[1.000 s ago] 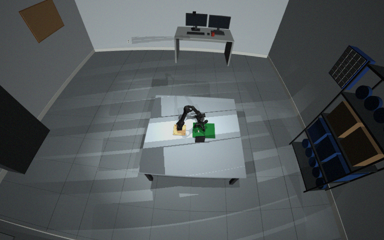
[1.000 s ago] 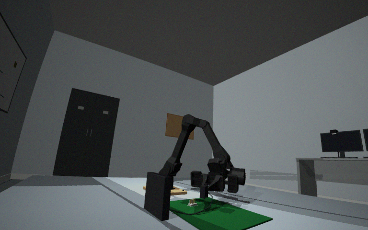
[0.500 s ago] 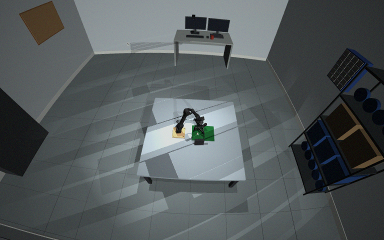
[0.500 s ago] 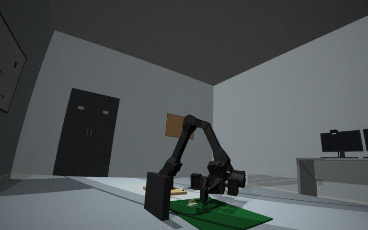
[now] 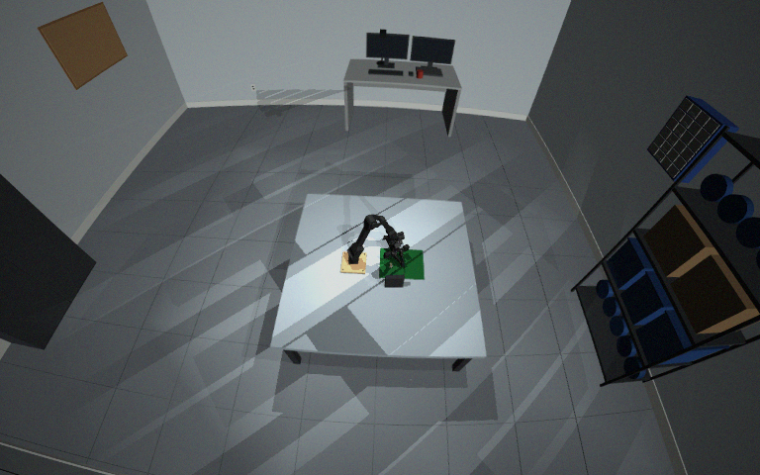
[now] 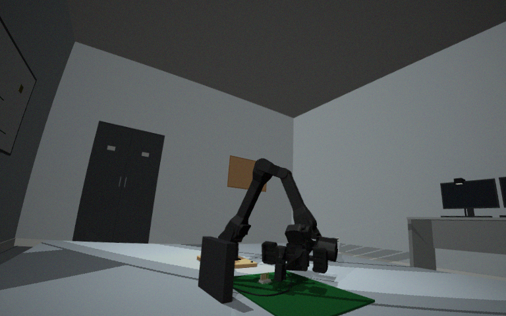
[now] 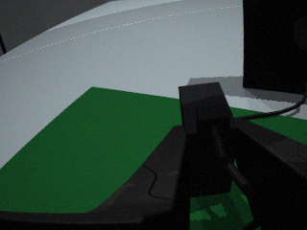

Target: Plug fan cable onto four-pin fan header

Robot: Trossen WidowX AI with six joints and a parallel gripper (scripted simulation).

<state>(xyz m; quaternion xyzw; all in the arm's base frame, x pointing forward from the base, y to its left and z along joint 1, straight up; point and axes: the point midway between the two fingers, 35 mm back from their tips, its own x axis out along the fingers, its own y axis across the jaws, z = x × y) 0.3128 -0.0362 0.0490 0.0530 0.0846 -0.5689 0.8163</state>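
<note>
The green board is 1 cm ahead of my gripper tip, 3 cm to the left of it and 7 cm below it. The rest, counted from my gripper tip: black fan plug: 1 cm below; black fan: 7 cm behind, 14 cm to the right; four-pin header: 7 cm behind, 1 cm to the left, 6 cm below.
</note>
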